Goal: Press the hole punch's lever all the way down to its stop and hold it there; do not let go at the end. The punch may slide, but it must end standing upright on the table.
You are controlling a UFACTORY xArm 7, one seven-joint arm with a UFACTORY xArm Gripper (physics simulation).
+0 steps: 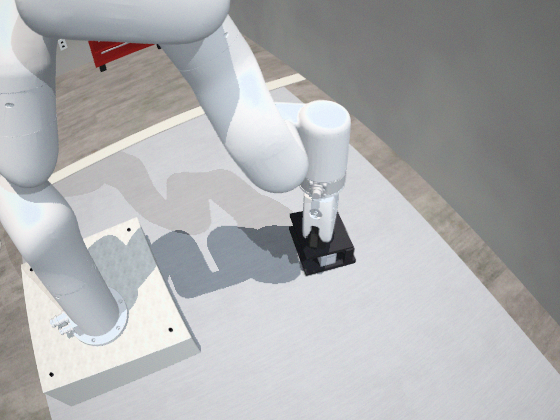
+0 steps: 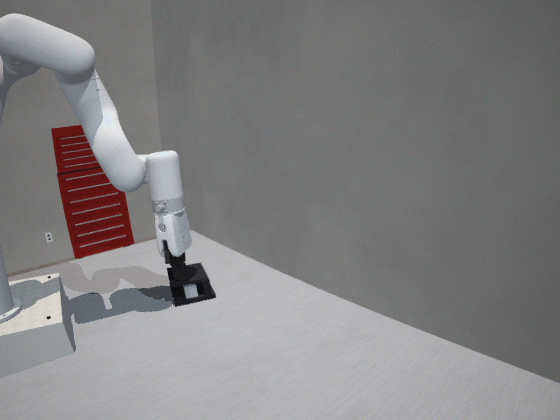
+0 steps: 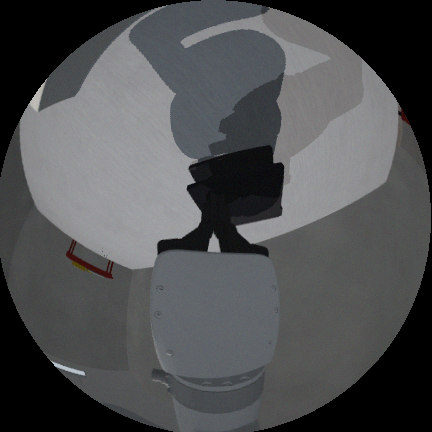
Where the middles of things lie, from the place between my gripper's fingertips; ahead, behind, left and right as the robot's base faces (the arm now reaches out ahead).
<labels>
Right now my hand is 30 mm short of the lever (image 1: 340, 241), 20 mm to the right of it and 20 mm above it. The rest, counted from my hand: black hole punch (image 1: 313, 266) (30 mm below, 30 mm ahead, 20 mm to the left).
</labels>
